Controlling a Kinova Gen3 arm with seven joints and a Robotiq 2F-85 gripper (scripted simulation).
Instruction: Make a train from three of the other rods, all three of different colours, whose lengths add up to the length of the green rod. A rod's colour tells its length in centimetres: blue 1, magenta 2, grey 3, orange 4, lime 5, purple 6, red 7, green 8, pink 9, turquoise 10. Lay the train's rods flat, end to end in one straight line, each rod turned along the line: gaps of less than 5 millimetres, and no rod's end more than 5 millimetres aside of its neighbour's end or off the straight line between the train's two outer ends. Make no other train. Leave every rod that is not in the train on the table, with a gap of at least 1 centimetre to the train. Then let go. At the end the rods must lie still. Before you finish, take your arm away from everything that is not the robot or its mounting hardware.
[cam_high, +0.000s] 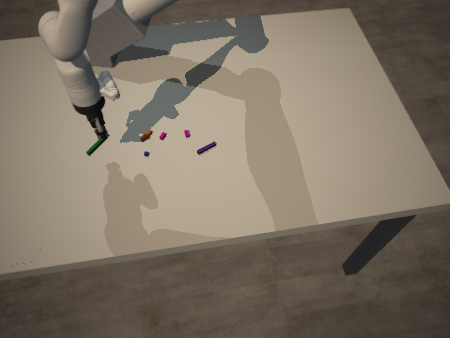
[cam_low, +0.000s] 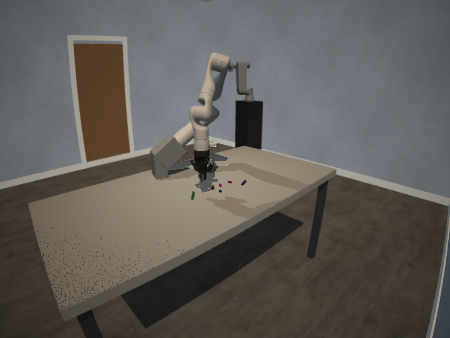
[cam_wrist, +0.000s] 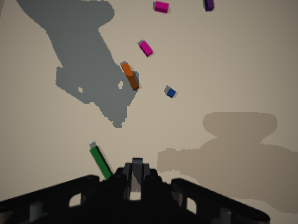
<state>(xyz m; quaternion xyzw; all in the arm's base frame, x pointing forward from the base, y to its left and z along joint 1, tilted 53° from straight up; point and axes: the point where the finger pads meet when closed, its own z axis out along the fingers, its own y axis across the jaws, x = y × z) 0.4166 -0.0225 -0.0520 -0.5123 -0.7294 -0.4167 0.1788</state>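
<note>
Now: hand 11 cm above the blue rod and 10 cm to the right of it. Also, from my hand: orange rod (11 cm below, 10 cm to the left, 7 cm behind); grey rod (2 cm below); green rod (11 cm below, 4 cm to the right, 3 cm behind).
</note>
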